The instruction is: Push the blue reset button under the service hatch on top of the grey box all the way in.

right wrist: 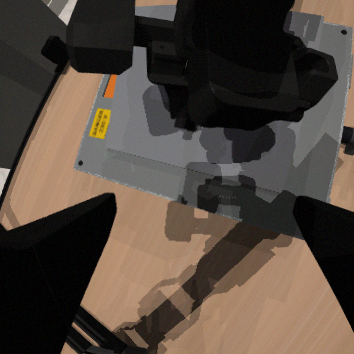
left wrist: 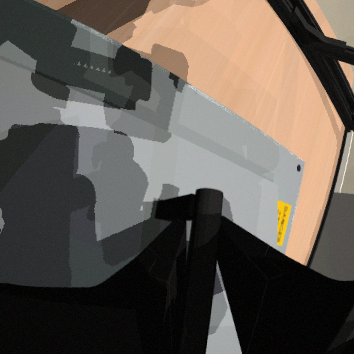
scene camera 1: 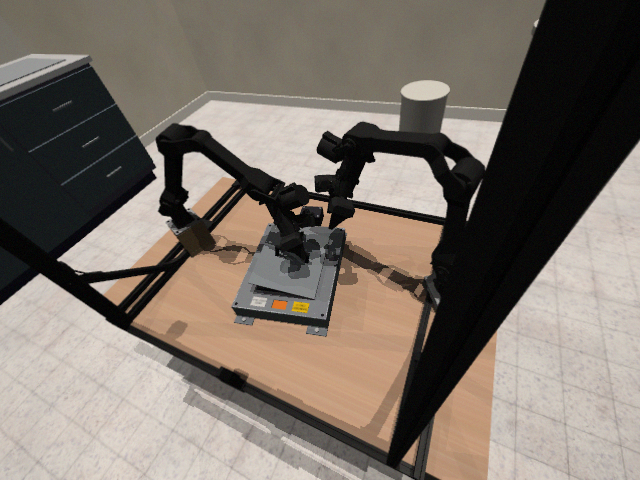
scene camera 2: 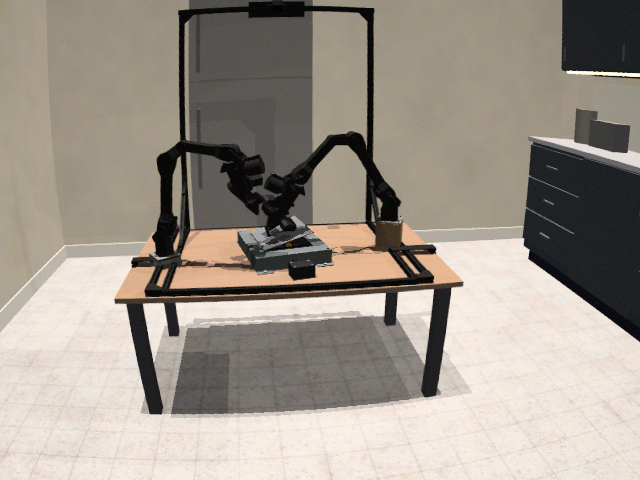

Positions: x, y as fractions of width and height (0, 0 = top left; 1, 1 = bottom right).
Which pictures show my right gripper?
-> The right wrist view, scene camera 1 and scene camera 2 only.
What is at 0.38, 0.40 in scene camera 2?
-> My right gripper.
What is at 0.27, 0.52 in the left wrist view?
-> A service hatch.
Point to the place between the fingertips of my left gripper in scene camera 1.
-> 0.48, 0.54
